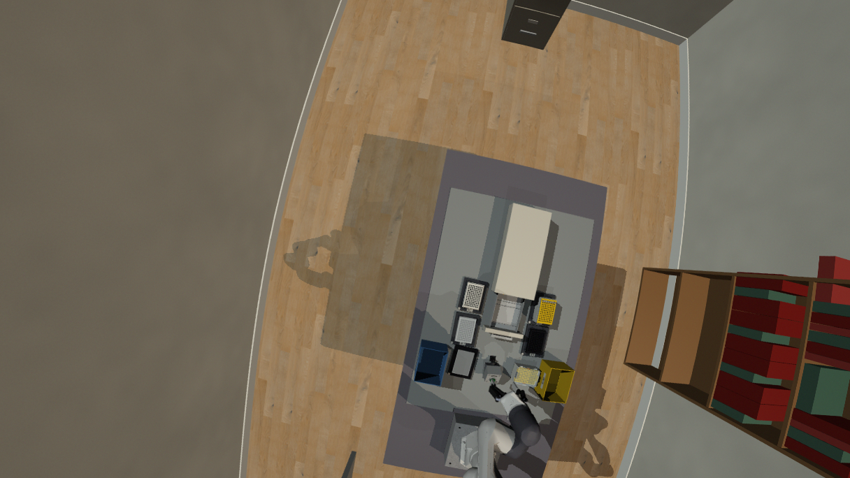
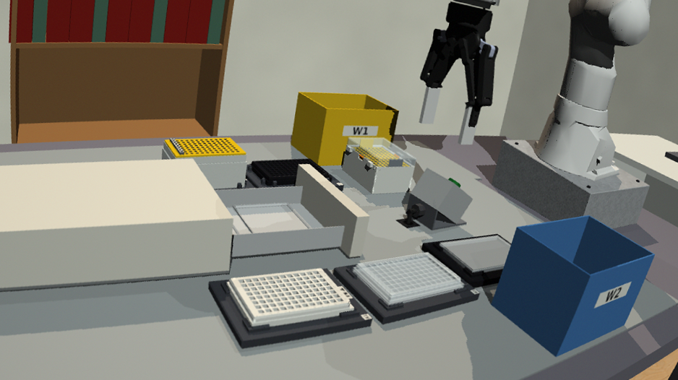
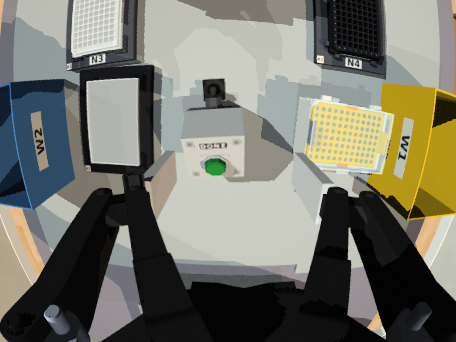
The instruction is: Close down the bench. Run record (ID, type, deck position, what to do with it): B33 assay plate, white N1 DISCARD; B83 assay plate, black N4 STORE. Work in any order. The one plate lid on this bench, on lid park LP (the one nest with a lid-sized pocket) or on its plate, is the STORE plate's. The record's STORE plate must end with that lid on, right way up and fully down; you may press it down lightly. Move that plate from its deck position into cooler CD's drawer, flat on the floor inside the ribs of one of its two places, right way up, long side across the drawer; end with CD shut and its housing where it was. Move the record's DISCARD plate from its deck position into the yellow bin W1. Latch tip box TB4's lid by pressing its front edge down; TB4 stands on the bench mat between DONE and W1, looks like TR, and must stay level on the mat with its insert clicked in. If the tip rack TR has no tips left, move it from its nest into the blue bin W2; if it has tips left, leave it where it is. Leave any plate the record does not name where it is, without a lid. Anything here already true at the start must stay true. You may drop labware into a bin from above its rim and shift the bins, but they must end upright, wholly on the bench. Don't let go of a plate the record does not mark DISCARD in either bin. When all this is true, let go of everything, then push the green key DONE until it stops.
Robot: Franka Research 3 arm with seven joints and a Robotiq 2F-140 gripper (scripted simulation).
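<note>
The clear plate lid lies 18 cm to the left of my hand, 16 cm below it and 1 cm ahead of it. The rest, counted from my hand: yellow insert: 15 cm to the right, 12 cm below, 2 cm ahead; then TB4's clear lid: 15 cm to the right, 12 cm below, 1 cm ahead; then tip box TB4: 15 cm to the right, 13 cm below, 2 cm ahead.
</note>
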